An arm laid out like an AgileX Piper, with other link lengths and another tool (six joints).
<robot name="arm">
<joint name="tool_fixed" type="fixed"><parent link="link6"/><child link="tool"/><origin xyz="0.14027 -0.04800 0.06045" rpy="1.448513 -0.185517 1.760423"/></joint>
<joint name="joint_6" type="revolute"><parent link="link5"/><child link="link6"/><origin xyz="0.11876 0.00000 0.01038" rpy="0.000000 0.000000 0.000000"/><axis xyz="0.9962 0 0.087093"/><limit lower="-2.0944" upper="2.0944"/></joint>
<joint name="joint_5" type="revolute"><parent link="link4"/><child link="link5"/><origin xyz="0.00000 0.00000 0.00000" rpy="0.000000 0.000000 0.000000"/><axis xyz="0 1 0"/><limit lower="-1.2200" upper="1.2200"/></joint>
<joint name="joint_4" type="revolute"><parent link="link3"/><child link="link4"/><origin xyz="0.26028 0.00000 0.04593" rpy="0.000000 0.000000 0.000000"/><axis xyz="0.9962 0 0.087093"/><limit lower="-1.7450" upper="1.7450"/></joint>
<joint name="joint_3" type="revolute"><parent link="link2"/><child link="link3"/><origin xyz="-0.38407 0.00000 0.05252" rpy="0.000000 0.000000 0.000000"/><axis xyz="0 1 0"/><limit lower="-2.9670" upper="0.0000"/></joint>
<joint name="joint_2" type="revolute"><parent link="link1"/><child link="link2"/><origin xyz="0.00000 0.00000 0.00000" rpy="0.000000 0.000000 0.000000"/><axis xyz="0 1 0"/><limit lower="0.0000" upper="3.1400"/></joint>
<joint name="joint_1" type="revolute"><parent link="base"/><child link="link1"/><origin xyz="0.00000 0.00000 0.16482" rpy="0.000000 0.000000 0.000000"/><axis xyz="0 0 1"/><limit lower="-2.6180" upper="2.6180"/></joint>
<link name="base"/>
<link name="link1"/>
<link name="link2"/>
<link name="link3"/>
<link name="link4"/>
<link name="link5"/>
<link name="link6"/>
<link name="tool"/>
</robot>
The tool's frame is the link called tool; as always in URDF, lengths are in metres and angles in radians.
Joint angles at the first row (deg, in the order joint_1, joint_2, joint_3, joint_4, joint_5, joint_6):
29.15 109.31 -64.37 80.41 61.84 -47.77
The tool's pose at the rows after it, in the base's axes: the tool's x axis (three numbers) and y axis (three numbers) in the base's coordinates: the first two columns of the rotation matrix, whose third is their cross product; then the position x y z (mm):
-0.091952, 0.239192, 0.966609, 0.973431, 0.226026, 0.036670, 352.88, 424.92, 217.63
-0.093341, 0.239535, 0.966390, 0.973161, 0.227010, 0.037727, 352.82, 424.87, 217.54
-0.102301, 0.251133, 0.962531, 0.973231, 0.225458, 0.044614, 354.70, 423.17, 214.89
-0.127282, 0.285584, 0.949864, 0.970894, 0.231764, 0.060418, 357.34, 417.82, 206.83
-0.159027, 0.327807, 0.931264, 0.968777, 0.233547, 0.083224, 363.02, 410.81, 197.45
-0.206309, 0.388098, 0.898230, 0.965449, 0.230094, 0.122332, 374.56, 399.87, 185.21
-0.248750, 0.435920, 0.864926, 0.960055, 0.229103, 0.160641, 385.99, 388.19, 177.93
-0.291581, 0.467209, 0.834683, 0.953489, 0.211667, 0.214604, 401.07, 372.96, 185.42
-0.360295, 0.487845, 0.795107, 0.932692, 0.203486, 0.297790, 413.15, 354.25, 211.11
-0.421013, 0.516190, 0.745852, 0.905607, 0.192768, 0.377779, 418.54, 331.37, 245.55
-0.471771, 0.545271, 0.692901, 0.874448, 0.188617, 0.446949, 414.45, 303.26, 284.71
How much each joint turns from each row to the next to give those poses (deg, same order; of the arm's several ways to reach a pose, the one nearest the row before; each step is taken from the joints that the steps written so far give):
-0.01 0.00 0.00 0.12 0.16 -0.11
0.01 0.00 0.00 -0.06 0.00 -0.06
0.00 0.00 0.00 -0.55 -0.67 -0.05
-0.01 0.00 0.00 -2.14 -1.44 0.06
0.01 0.00 0.00 -2.41 -2.16 0.04
-0.01 0.00 0.00 -3.27 -3.64 0.02
-0.29 -0.20 0.00 -2.99 -2.92 0.00
-1.04 -1.47 0.00 -2.26 -2.44 0.00
-1.38 -3.48 0.00 -3.09 -1.74 0.00
-1.27 -4.89 0.00 -4.62 -1.31 2.18
-1.69 -5.96 0.00 -5.78 0.42 3.40

